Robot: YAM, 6 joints.
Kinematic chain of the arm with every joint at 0, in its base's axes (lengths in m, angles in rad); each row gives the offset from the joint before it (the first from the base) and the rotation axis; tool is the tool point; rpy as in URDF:
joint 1: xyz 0 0 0.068 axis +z
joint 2: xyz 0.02 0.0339 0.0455 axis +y
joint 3: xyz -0.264 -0.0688 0 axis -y
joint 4: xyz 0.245 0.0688 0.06 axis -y
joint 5: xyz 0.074 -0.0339 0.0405 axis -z
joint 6: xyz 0.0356 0 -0.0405 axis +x
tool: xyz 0 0 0 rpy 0 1.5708 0
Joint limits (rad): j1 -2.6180..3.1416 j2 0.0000..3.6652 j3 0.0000..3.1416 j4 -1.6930..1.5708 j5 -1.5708..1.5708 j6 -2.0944..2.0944
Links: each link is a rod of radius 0.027 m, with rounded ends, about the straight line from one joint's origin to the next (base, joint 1, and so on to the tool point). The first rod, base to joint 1, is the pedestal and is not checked.
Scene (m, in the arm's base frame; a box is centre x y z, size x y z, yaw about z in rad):
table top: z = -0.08
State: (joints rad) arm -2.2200 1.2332 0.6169 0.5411 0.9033 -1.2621
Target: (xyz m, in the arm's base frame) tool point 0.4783 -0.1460 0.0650
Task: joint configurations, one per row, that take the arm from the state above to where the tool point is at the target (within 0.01 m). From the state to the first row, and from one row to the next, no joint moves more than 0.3 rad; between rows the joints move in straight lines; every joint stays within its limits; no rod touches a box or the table.
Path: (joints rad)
1: -1.9393 1.4071 0.7357 0.5457 0.8625 -1.2621
2: -1.6586 1.5809 0.8545 0.5504 0.8218 -1.2621
3: -1.3779 1.7548 0.9733 0.5550 0.7810 -1.2621
4: -1.0971 1.9286 1.0921 0.5596 0.7402 -1.2621
5: -0.8164 2.1025 1.2109 0.5642 0.6995 -1.2621
6: -0.5357 2.2764 1.3297 0.5689 0.6587 -1.2621
7: -0.2550 2.4502 1.4485 0.5735 0.6179 -1.2621

